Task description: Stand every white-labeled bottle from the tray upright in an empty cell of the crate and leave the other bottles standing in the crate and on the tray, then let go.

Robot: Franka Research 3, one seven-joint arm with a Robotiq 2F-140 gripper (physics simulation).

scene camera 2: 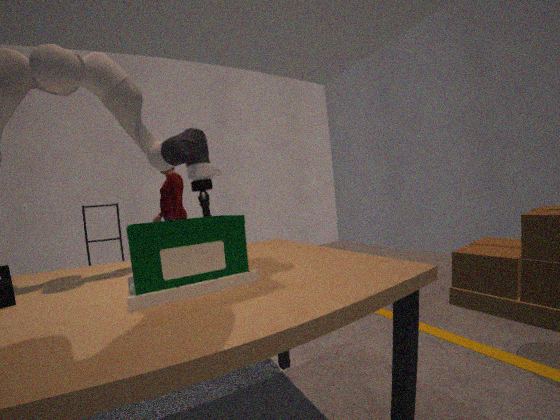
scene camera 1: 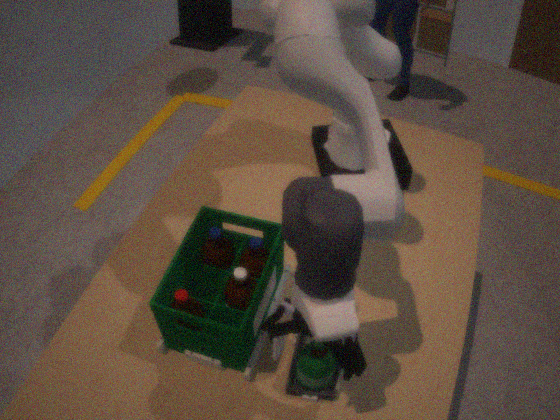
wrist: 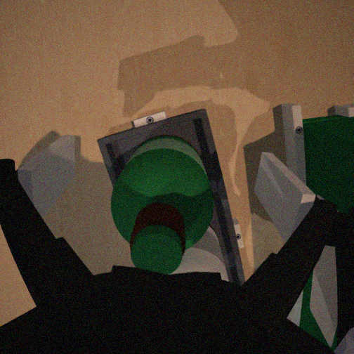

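Observation:
A green-capped bottle with a round green body [scene camera 1: 314, 372] [wrist: 160, 175] stands in the small dark tray [scene camera 1: 295, 387] [wrist: 180, 121]. My gripper [scene camera 1: 316, 357] [wrist: 166, 163] is open, its fingers spread on both sides of this bottle without touching it. A pale rounded shape [wrist: 205, 262] shows behind the green cap in the wrist view, mostly hidden. The green crate [scene camera 1: 205, 332] [scene camera 2: 145, 265] [wrist: 327, 155] holds two blue-capped bottles [scene camera 1: 218, 251] [scene camera 1: 254, 259], a white-capped bottle [scene camera 1: 239, 292] and a red-capped bottle [scene camera 1: 187, 305]. A left-side cell between blue and red caps looks empty.
The crate stands close beside the tray, on a pale base [scene camera 2: 195, 291]. One finger is near the crate's side wall. The wooden table [scene camera 1: 165, 390] [scene camera 2: 320, 290] carries both. The arm's dark mount [scene camera 1: 320, 150] is at the back. Stacked boxes [scene camera 2: 485, 272] stand beyond the table.

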